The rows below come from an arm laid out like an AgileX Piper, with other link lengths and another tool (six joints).
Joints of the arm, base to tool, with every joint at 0 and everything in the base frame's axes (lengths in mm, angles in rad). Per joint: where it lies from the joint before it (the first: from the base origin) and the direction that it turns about. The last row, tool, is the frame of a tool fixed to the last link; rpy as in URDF.
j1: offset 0 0 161.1 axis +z
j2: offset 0 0 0 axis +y
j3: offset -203.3 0 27.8 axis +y
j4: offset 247.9 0 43.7 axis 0.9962 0 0.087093
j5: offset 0 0 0 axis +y
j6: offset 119.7 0 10.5 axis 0.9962 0 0.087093
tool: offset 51.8 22 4.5 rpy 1.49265 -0.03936 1.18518
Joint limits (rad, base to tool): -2.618..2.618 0..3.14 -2.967..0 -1.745..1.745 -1.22..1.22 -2.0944..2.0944
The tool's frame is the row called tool.
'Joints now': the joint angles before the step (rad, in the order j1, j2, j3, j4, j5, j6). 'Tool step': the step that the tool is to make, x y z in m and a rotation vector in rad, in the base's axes. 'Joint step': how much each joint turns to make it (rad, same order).
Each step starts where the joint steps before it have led.
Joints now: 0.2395, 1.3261, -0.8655, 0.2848, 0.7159, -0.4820
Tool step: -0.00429, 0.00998, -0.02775, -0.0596, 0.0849, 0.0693
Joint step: 0.0505, 0.1165, -0.0297, -0.0399, 0.0111, 0.0000
